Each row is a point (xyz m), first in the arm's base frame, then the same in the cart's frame.
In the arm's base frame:
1: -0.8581 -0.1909 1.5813
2: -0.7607 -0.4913 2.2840
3: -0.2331 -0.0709 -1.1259
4: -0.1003 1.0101 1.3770
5: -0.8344 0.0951 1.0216
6: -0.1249 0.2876 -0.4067
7: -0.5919 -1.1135 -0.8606
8: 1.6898 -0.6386 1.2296
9: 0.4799 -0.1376 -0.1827
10: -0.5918 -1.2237 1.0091
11: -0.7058 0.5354 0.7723
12: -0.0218 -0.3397 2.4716
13: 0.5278 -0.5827 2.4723
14: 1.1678 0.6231 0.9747
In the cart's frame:
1: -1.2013 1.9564 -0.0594
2: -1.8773 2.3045 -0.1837
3: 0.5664 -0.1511 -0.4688
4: -1.1865 1.1790 1.1464
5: -0.7102 1.5957 0.0967
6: 0.0339 0.1728 0.0498
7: 0.3117 0.3347 -1.4614
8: -2.5177 -0.2878 -0.2750
9: -0.5959 -0.1661 -0.2423
10: -1.1665 1.4432 -1.1550
11: -0.4828 1.3280 0.4829
12: -2.4144 1.8139 0.0902
13: -2.7938 1.3807 -0.0812
14: -1.7058 -0.0659 0.8299

